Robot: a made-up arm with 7 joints. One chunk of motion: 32 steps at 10 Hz.
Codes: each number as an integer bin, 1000 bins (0 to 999) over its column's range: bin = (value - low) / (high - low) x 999, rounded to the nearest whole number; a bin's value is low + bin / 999 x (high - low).
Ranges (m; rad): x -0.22..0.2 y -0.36..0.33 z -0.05..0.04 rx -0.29..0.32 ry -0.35..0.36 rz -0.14..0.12
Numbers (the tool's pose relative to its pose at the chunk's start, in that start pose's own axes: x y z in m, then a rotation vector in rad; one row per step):
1: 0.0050 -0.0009 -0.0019 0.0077 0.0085 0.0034
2: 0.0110 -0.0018 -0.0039 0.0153 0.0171 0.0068
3: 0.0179 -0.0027 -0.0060 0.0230 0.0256 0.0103
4: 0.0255 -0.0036 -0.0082 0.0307 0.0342 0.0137
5: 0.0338 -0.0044 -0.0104 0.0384 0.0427 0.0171
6: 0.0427 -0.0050 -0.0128 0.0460 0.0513 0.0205
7: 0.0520 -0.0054 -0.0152 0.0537 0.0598 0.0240
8: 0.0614 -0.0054 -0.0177 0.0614 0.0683 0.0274
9: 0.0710 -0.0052 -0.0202 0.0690 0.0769 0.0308
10: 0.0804 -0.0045 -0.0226 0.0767 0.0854 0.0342
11: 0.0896 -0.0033 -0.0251 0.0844 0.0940 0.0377
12: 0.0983 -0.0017 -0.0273 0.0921 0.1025 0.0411
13: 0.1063 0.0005 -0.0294 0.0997 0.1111 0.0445
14: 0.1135 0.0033 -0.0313 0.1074 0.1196 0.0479
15: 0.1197 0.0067 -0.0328 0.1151 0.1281 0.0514
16: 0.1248 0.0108 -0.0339 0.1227 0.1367 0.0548
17: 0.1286 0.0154 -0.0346 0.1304 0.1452 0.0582
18: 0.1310 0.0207 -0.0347 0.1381 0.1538 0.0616
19: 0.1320 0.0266 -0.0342 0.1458 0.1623 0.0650
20: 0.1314 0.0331 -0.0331 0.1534 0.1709 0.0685
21: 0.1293 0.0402 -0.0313 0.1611 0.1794 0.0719
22: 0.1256 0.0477 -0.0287 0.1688 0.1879 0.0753
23: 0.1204 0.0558 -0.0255 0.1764 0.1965 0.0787
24: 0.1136 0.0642 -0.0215 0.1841 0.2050 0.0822
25: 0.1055 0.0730 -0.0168 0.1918 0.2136 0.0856
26: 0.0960 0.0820 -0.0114 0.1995 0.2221 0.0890
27: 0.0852 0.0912 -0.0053 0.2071 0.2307 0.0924
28: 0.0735 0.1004 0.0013 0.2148 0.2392 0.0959
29: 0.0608 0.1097 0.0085 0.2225 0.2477 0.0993
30: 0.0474 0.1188 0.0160 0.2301 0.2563 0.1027
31: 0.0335 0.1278 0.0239 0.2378 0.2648 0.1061
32: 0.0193 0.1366 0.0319 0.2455 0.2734 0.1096
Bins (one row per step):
1: 535 520 534 488 504 551
2: 549 519 512 500 517 564
3: 566 517 488 513 528 577
4: 584 516 464 525 541 591
5: 604 515 440 538 553 604
6: 625 514 413 550 565 617
7: 647 513 386 563 577 630
8: 669 513 359 575 589 643
9: 692 514 331 588 601 656
10: 715 515 304 601 613 669
11: 736 516 276 613 625 683
12: 757 519 252 626 637 696
13: 776 522 229 638 649 709
14: 793 526 208 651 661 722
15: 808 531 191 663 673 735
16: 820 537 179 676 685 748
17: 829 544 171 688 697 762
18: 835 551 170 701 709 775
19: 837 560 175 714 721 788
20: 836 569 188 726 733 801
21: 831 579 208 739 745 814
22: 822 590 236 751 757 827
23: 810 602 272 764 769 840
24: 793 614 316 776 781 854
25: 774 627 369 789 793 867
26: 752 640 428 802 805 880
27: 726 653 496 814 817 893
28: 698 667 569 827 829 906
29: 668 680 649 839 841 919
30: 636 693 733 852 853 933
31: 603 706 820 864 865 946
32: 569 719 909 877 877 959

